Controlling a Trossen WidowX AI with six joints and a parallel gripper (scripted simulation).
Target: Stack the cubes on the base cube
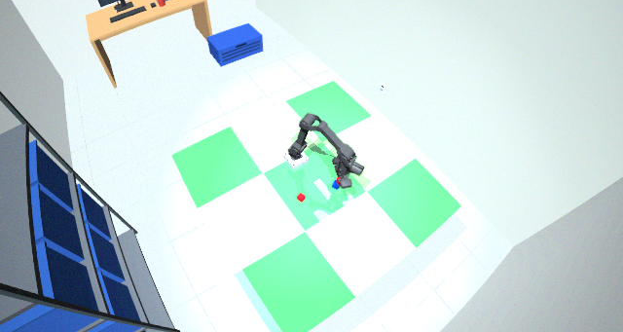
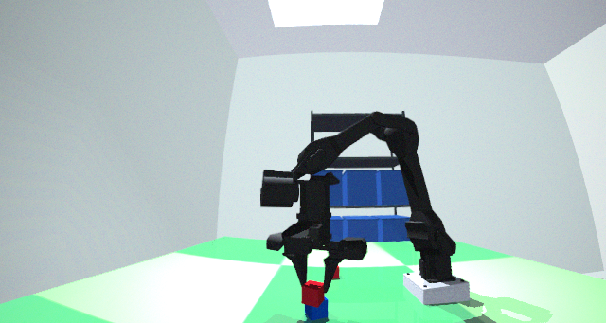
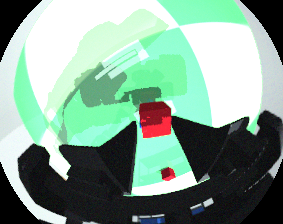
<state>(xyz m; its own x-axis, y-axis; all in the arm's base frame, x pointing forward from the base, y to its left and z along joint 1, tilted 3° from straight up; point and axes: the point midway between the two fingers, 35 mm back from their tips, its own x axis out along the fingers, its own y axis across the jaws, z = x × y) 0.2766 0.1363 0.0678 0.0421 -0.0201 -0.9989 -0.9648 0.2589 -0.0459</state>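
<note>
My gripper tip is 1 cm above the red cube. The rest, counted from my gripper tip: blue base cube (2 cm to the right, 4 cm below).
</note>
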